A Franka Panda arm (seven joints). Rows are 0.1 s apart.
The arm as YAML. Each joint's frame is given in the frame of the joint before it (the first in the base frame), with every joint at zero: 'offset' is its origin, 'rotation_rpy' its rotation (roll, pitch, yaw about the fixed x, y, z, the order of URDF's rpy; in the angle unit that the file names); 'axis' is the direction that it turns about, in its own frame. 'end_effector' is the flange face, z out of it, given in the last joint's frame.
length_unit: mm
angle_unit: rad
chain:
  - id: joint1
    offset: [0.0, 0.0, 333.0]
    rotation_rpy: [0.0, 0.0, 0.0]
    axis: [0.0, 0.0, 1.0]
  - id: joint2
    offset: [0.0, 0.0, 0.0]
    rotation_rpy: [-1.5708, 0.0, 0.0]
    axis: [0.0, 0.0, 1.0]
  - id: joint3
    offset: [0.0, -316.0, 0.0]
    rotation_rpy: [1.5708, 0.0, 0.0]
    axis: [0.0, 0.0, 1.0]
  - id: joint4
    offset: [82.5, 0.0, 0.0]
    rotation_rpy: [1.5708, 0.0, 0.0]
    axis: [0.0, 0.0, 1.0]
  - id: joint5
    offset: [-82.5, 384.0, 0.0]
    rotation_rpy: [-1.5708, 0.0, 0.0]
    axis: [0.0, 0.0, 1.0]
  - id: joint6
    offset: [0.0, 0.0, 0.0]
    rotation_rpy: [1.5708, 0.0, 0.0]
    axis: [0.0, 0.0, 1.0]
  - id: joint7
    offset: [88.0, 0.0, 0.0]
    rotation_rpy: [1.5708, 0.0, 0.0]
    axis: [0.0, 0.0, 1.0]
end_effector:
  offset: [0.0, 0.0, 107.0]
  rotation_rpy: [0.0, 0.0, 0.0]
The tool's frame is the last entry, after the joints.
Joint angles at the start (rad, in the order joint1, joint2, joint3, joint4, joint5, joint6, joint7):
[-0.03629 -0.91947 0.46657 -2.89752 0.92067 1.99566 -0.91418]
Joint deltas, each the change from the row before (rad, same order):
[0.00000 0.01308 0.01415 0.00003 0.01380 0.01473 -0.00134]
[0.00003 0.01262 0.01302 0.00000 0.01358 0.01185 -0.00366]
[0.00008 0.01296 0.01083 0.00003 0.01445 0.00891 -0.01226]
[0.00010 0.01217 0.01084 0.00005 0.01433 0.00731 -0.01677]
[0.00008 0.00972 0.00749 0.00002 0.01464 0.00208 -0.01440]
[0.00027 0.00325 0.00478 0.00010 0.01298 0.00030 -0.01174]
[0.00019 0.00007 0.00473 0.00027 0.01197 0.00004 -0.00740]
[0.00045 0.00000 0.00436 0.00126 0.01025 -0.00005 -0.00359]
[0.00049 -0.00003 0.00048 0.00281 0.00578 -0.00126 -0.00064]
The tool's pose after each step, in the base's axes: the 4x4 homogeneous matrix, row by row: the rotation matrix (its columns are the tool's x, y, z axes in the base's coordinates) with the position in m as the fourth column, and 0 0 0 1 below. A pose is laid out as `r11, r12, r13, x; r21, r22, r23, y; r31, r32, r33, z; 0, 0, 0, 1`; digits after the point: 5 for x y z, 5 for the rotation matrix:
0.71178, 0.70237, 0.00726, 0.26061; 0.62433, -0.63736, 0.45163, 0.14923; 0.32184, -0.31693, -0.89217, 0.38832; 0, 0, 0, 1
0.71231, 0.70184, 0.00544, 0.26144; 0.62420, -0.63701, 0.45233, 0.15194; 0.32093, -0.31880, -0.89184, 0.38468; 0, 0, 0, 1
0.70802, 0.70619, 0.00119, 0.26210; 0.62826, -0.63066, 0.45558, 0.15441; 0.32247, -0.32181, -0.89019, 0.38103; 0, 0, 0, 1
0.70024, 0.71390, -0.00394, 0.26249; 0.63557, -0.62087, 0.45888, 0.15694; 0.32515, -0.32383, -0.88849, 0.37743; 0, 0, 0, 1
0.69482, 0.71910, -0.01092, 0.26248; 0.64008, -0.61140, 0.46528, 0.15908; 0.32791, -0.33028, -0.88510, 0.37451; 0, 0, 0, 1
0.68960, 0.72407, -0.01327, 0.26224; 0.64261, -0.60336, 0.47224, 0.16075; 0.33393, -0.33418, -0.88137, 0.37346; 0, 0, 0, 1
0.68608, 0.72741, -0.01305, 0.26187; 0.64309, -0.59797, 0.47839, 0.16239; 0.34018, -0.33661, -0.87805, 0.37326; 0, 0, 0, 1
0.68417, 0.72922, -0.01254, 0.26161; 0.64242, -0.59441, 0.48371, 0.16419; 0.34528, -0.33900, -0.87514, 0.37350; 0, 0, 0, 1
0.68359, 0.72978, -0.01169, 0.26181; 0.64061, -0.59224, 0.48874, 0.16545; 0.34975, -0.34158, -0.87235, 0.37472; 0, 0, 0, 1

